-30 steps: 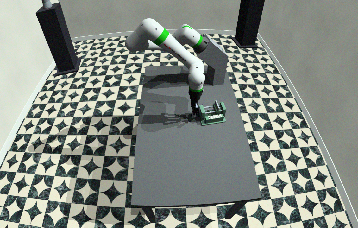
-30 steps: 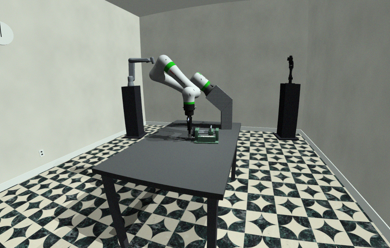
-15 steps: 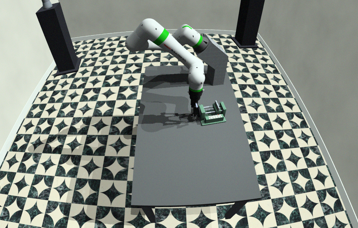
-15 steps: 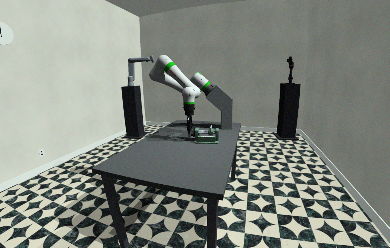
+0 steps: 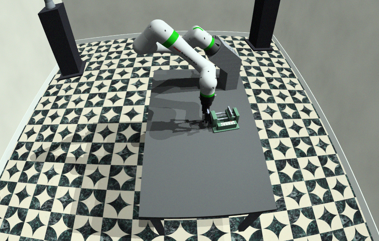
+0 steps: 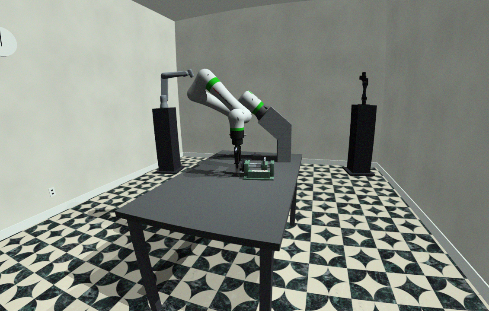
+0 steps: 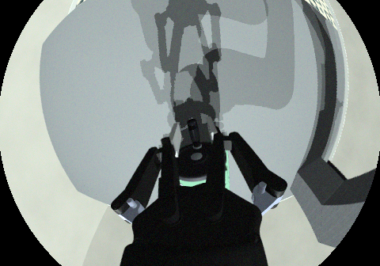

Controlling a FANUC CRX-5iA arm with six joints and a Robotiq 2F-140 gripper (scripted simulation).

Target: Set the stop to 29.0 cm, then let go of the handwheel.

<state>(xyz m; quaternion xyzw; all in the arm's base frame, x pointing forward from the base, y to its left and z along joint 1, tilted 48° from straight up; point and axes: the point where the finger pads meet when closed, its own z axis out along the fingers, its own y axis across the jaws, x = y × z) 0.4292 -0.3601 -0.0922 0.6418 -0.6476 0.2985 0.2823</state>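
My gripper is now 2 cm to the right of the black handwheel and 1 cm above it. The rest, counted from my hand: green stop fixture (2 cm ahead, 18 cm to the left, 3 cm above).
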